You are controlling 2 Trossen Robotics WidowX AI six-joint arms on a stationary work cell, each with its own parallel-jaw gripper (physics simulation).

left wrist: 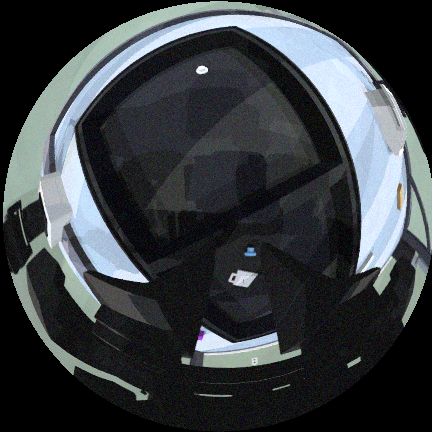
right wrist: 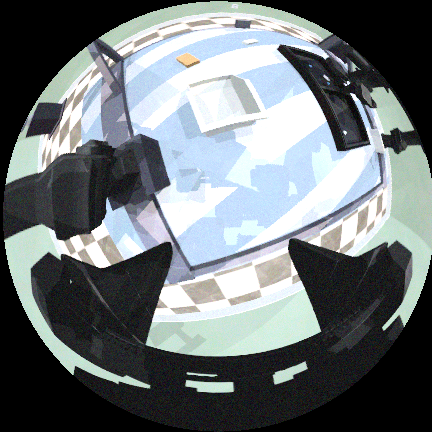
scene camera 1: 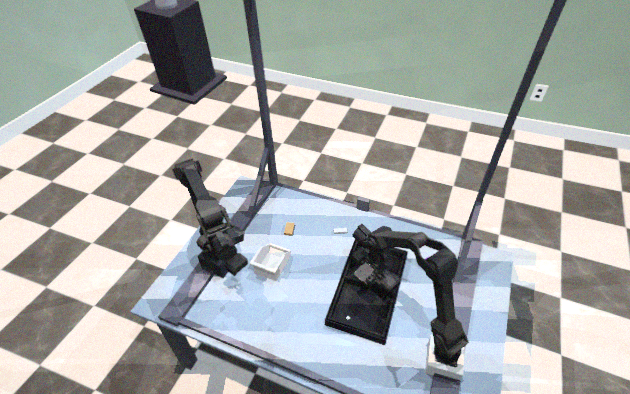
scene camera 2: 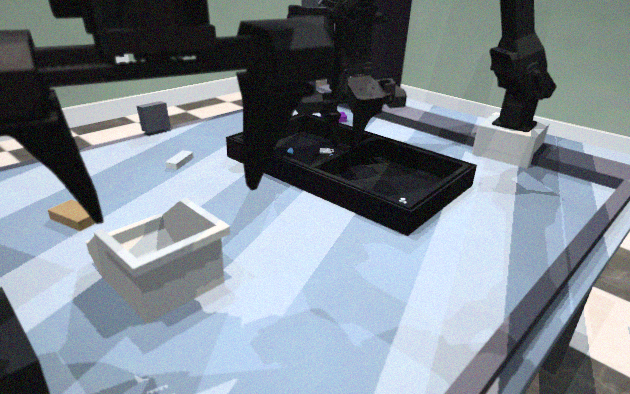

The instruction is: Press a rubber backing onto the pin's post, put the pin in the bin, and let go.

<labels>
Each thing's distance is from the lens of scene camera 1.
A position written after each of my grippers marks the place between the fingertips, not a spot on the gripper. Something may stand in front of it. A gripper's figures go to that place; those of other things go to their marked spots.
my left gripper (scene camera 1: 373, 281): 1.54 m
black two-compartment tray (scene camera 1: 370, 308): 1.52 m
white bin (scene camera 1: 269, 261): 1.64 m
frame post (scene camera 1: 551, 21): 1.25 m
The marked spots on the white bin and the frame post are 1.16 m apart.
</labels>
